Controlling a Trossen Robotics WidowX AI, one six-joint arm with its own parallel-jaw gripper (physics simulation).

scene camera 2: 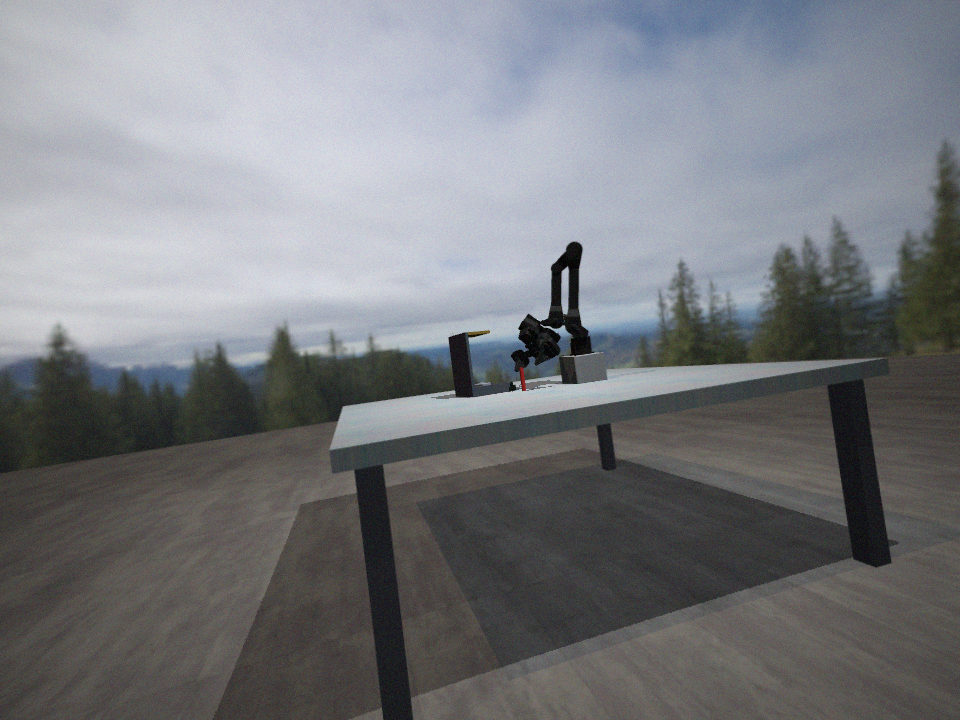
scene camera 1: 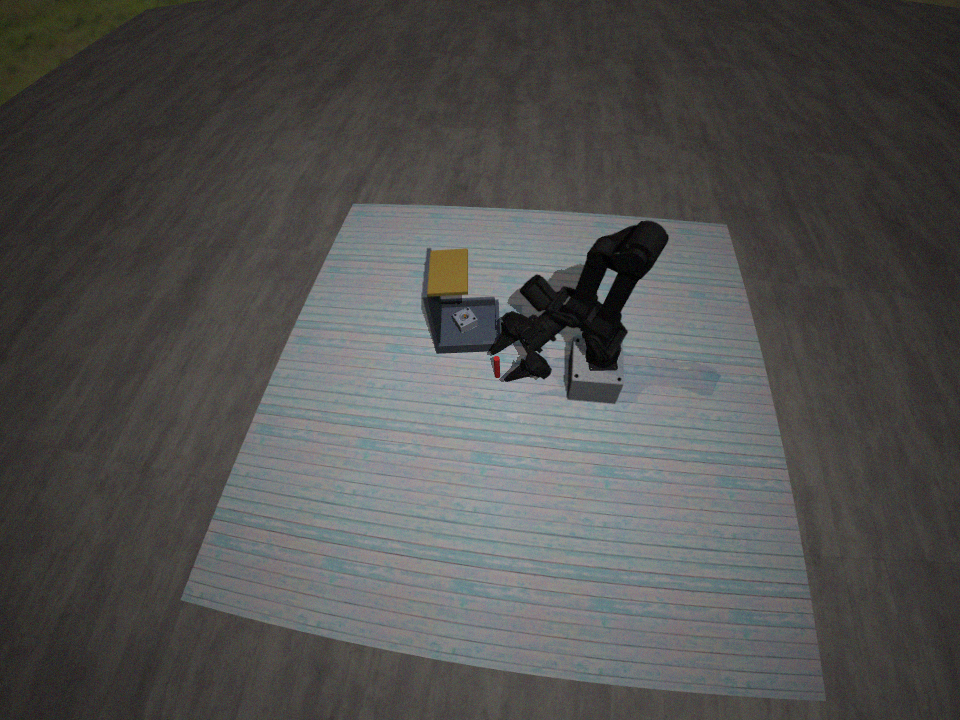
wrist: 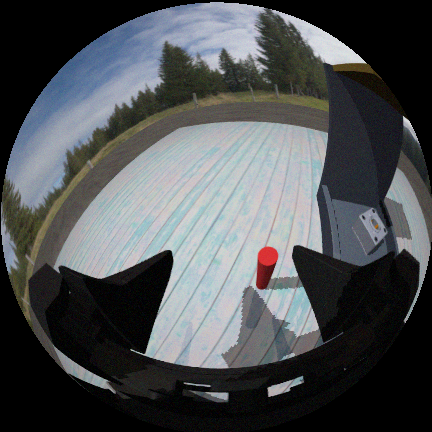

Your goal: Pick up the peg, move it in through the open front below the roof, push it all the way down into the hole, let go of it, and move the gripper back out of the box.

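Frame: origin at the arm's base, x right, y ahead, z up, level; centimetres.
Seen in the pictures: gripper, fingertip midpoint: (scene camera 2: 525,367) (scene camera 1: 498,366) (wrist: 234,255); arm's base, origin of the base link: (scene camera 2: 582,354) (scene camera 1: 601,358).
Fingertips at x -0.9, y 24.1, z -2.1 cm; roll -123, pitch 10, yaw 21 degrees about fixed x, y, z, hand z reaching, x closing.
Pixels of each thing's middle, then the offset from my fingertips to it. "*": a spot on its surface instead. Level surfaces: height alone.
- red peg, body centre: (wrist: 263,273) (scene camera 1: 497,367) (scene camera 2: 522,379) dy +0.4, dx +2.3, dz -3.7 cm
- box, body centre: (wrist: 395,186) (scene camera 1: 465,301) (scene camera 2: 481,363) dy +8.3, dx +17.5, dz +3.5 cm
- yellow roof, surface spot: (scene camera 1: 448,271) * dy +11.2, dx +16.9, dz +14.7 cm
- light grey block, body centre: (wrist: 370,229) (scene camera 1: 465,319) dy +9.1, dx +18.4, dz -5.3 cm
- hole, surface spot: (wrist: 376,226) (scene camera 1: 465,315) * dy +9.0, dx +19.2, dz -4.3 cm
- striped pale mat, its level: dz -7.8 cm
The red peg (scene camera 1: 497,367) (scene camera 2: 523,378) (wrist: 265,267) stands upright on the table, outside the box. My gripper (scene camera 1: 496,367) (wrist: 234,255) is open and empty. In the wrist view the peg shows between the fingertips, nearer the right finger, with a gap on both sides. The box (scene camera 1: 431,321) (scene camera 2: 461,364) (wrist: 347,145) has a dark tall wall and a yellow roof (scene camera 1: 448,271) (scene camera 2: 479,333) (wrist: 367,69). The light grey block (scene camera 1: 459,325) (wrist: 366,240) with the hole (scene camera 1: 465,316) (wrist: 376,226) sits on the box floor. The block is hard to make out in scene camera 2.
The low side walls of the box stand close to one gripper finger in scene camera 1. The arm's grey base block (scene camera 1: 593,387) (scene camera 2: 585,368) stands to the right of the peg. A striped pale mat (scene camera 1: 496,503) covers the table top. The gripper's shadow falls beside the peg.
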